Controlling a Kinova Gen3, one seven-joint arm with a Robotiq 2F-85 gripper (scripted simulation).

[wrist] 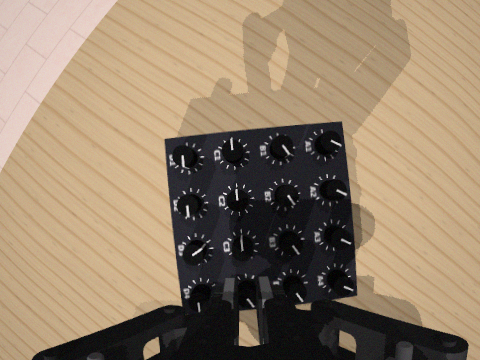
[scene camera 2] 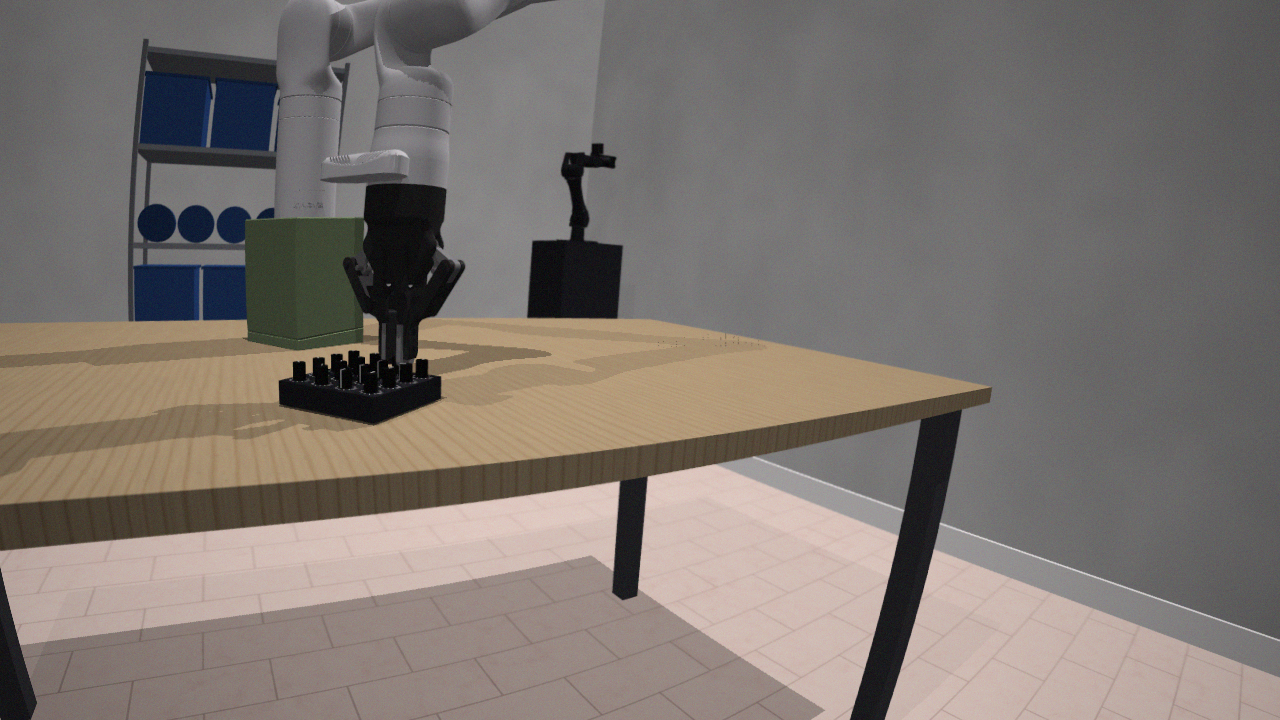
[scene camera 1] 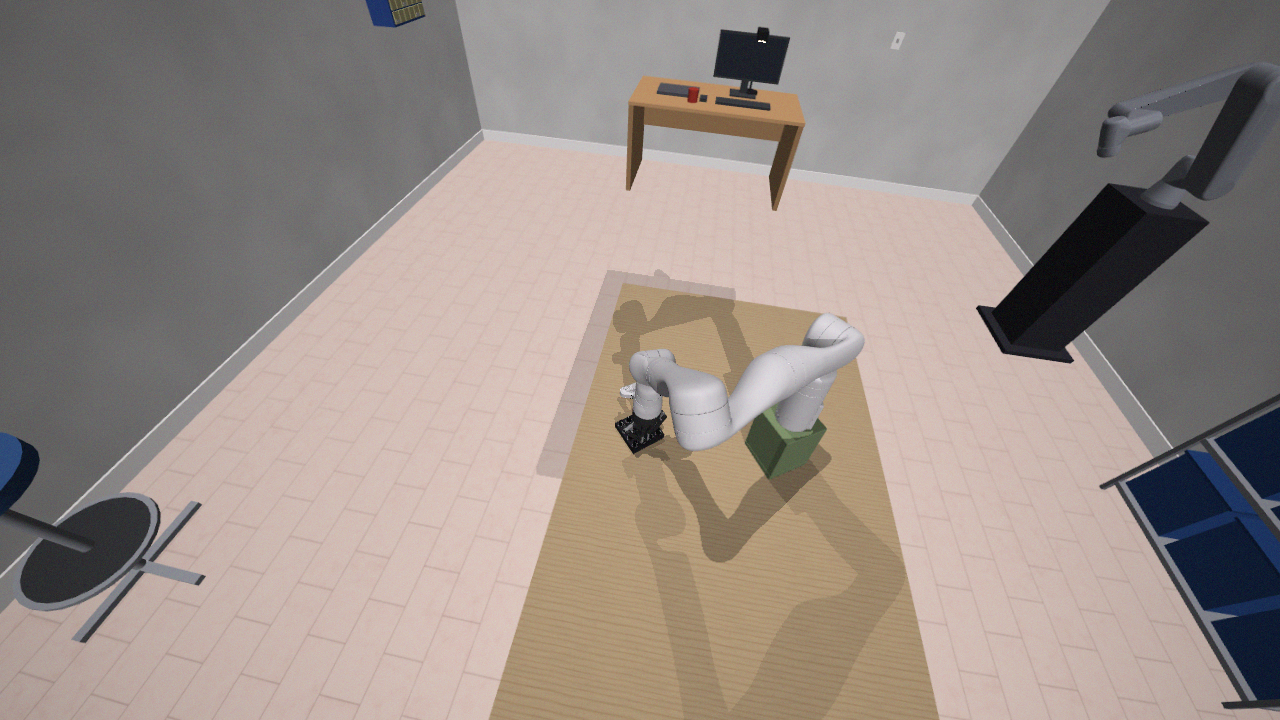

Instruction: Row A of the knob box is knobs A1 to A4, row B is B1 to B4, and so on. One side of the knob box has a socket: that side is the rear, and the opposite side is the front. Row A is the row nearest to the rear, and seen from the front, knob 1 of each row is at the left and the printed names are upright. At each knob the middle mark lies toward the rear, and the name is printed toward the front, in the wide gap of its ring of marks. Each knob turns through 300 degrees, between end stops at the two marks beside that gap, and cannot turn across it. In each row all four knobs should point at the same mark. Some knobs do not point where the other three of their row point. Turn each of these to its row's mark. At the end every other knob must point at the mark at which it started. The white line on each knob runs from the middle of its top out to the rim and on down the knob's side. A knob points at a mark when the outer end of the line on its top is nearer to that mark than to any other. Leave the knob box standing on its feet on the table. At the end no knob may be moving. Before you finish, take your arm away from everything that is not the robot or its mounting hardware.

Labels:
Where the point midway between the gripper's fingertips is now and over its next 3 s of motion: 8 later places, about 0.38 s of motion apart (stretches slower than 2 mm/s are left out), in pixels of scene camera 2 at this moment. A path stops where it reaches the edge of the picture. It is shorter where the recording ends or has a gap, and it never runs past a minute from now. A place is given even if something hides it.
My gripper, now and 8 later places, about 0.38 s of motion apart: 397,364; 395,359; 391,337; 394,326; 396,324; 397,323; 397,321; 399,319; 398,316

